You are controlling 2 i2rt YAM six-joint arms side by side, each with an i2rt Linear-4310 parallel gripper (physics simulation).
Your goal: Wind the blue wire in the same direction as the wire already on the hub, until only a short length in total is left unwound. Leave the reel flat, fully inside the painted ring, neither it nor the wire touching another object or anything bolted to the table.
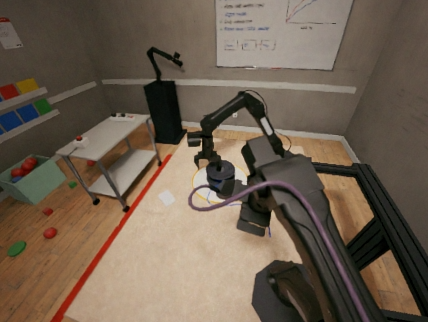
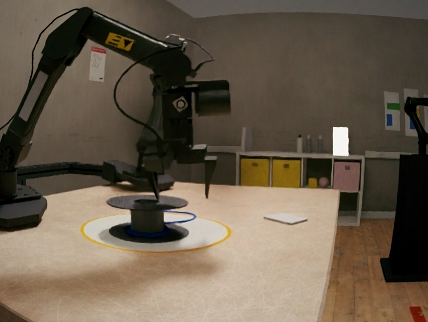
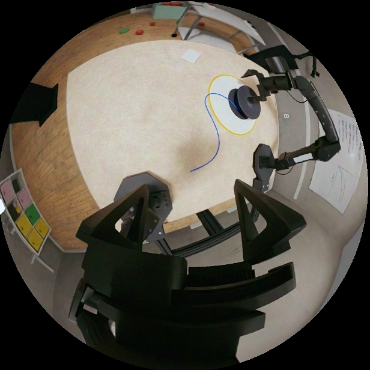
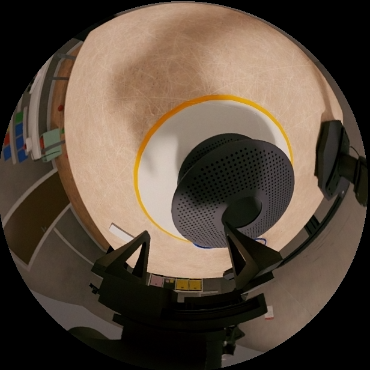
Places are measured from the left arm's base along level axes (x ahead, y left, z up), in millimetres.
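Where they show: left gripper, fingertip midpoint: (image 1: 248, 209); right gripper, fingertip midpoint: (image 1: 207, 169) (image 2: 182, 198); left arm's base at its link origin: (image 1: 288, 296) (image 2: 143, 173); right arm's base at its link origin: (image 2: 5, 198).
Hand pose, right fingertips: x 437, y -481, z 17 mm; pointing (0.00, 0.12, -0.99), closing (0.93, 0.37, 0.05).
Each offset is from my right fingertips to the centre of the thing. "spot": to the spot under its first point.
The dark reel @[dy -33, dx -64, dz -40 mm] (image 1: 220, 172) (image 2: 147, 220) (image 3: 247, 102) (image 4: 230, 190) stands flat inside the painted ring @[spot: dy +60, dx +81, dz -72 mm] (image 2: 231, 231) (image 4: 136, 170). Blue wire lies around the bottom of its hub. The loose blue wire (image 3: 218, 135) leaves the reel, crosses the ring and curves over the table in an S to its free end. My right gripper (image 1: 208, 166) (image 2: 182, 198) (image 3: 244, 87) (image 4: 184, 231) is open; one fingertip is at the hub opening in the top flange, the other is outside the flange. Whether that tip touches is unclear. My left gripper (image 3: 189, 185) is open and empty, raised above the table away from the reel.
A flat white card @[dy +201, dx +162, dz -69 mm] (image 1: 166, 197) (image 2: 285, 218) (image 3: 190, 55) lies on the table beyond the ring. The left arm's dark base (image 1: 280, 290) is bolted to the table, and the right arm's base (image 2: 22, 210) (image 3: 262, 165) stands near the ring. A black frame (image 1: 385, 220) runs along the table edge.
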